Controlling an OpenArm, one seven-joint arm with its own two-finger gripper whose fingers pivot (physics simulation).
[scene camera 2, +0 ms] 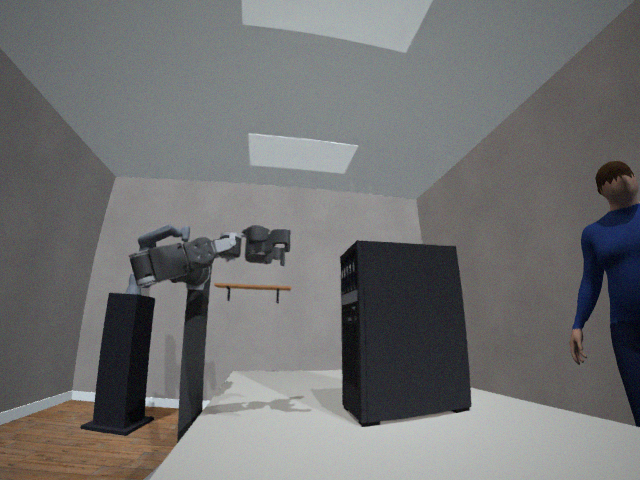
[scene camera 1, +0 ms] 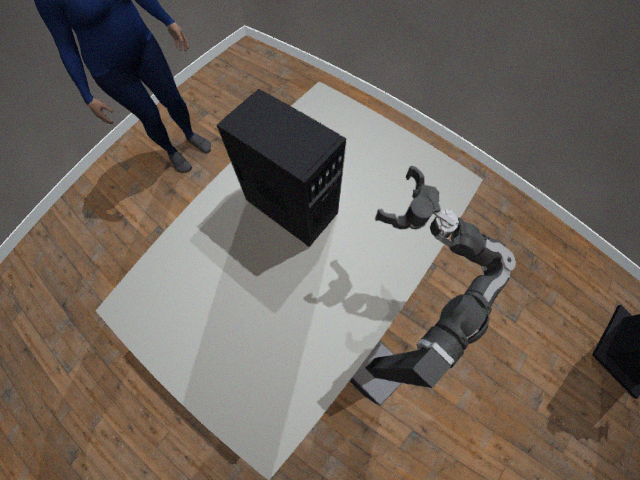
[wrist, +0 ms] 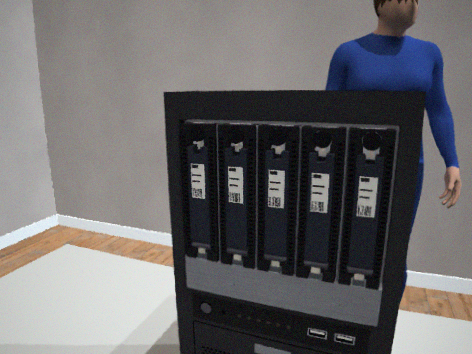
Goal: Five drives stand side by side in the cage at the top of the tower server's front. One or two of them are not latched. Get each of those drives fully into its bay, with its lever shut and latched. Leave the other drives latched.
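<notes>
The black tower server [scene camera 1: 281, 134] [scene camera 2: 413, 330] [wrist: 295, 106] stands upright on the table. In the wrist view its cage holds five drives side by side: the leftmost drive [wrist: 198, 220], the second drive [wrist: 234, 220], the middle drive [wrist: 274, 230], the fourth drive [wrist: 316, 235] and the rightmost drive [wrist: 364, 240]. All five dark blue levers look shut and lie flat against their drives, with no drive visibly standing out. Small latch details are hard to tell. My gripper [scene camera 1: 394, 193] [scene camera 2: 284, 250] is wide open and empty, apart from the server's front, at about cage height. Its fingers do not show in the wrist view.
The server stands on a white table [scene camera 1: 170, 310] [scene camera 2: 465, 449]. A person in blue [scene camera 1: 116, 46] [scene camera 2: 612, 268] [wrist: 385, 62] stands behind it. A dark pedestal [scene camera 2: 124, 361] with another arm stands beyond my arm's base. A wooden shelf [scene camera 2: 253, 286] is on the far wall.
</notes>
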